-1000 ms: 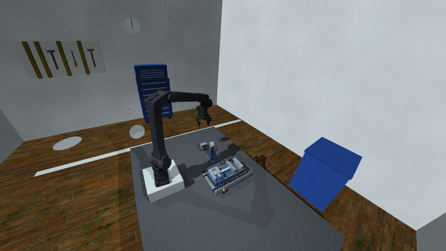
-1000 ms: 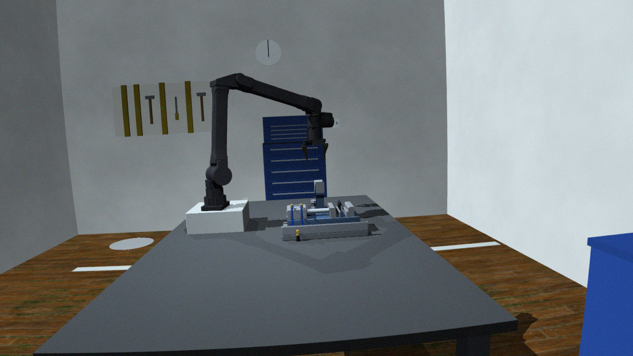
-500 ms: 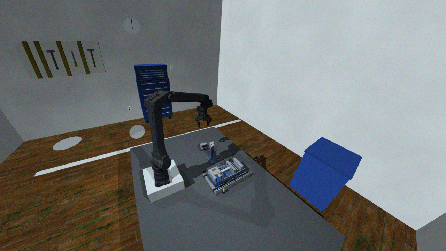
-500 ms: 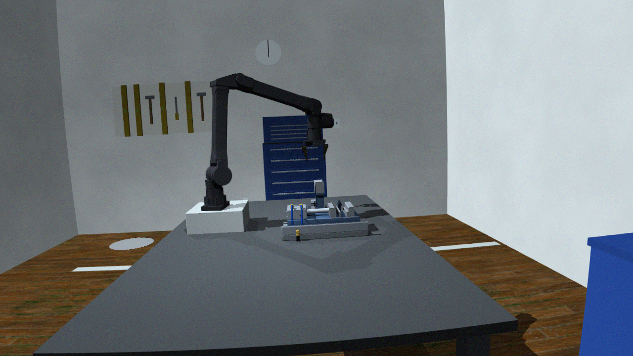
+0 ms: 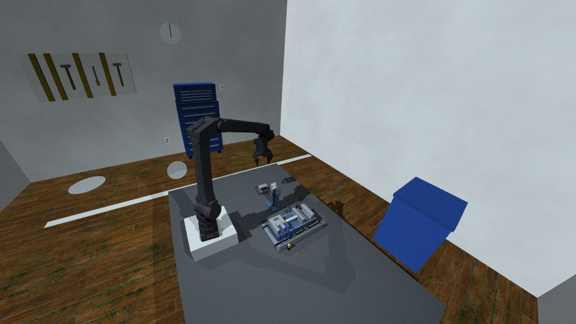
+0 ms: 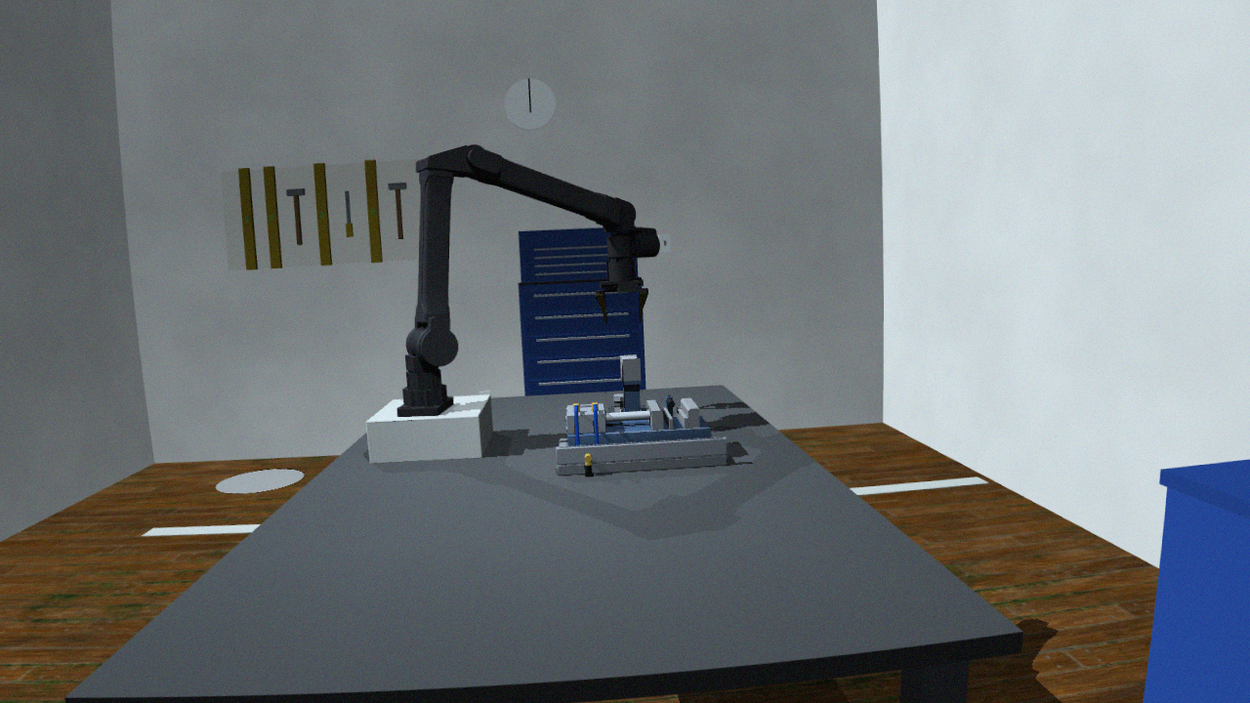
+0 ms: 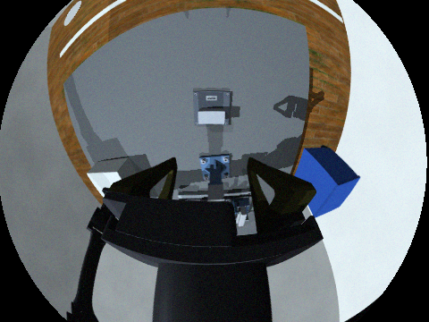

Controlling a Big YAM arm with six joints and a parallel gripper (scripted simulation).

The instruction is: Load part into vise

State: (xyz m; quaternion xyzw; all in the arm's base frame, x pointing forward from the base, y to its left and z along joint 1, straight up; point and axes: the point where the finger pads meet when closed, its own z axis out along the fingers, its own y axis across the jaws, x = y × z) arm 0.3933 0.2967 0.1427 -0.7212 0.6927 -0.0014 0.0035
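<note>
Now: hand 200 mm above the part. Round my hand: air cylinder: 60 mm behind, 390 mm to the right, 150 mm below; vise: 40 mm ahead, 380 mm to the right, 190 mm below.
</note>
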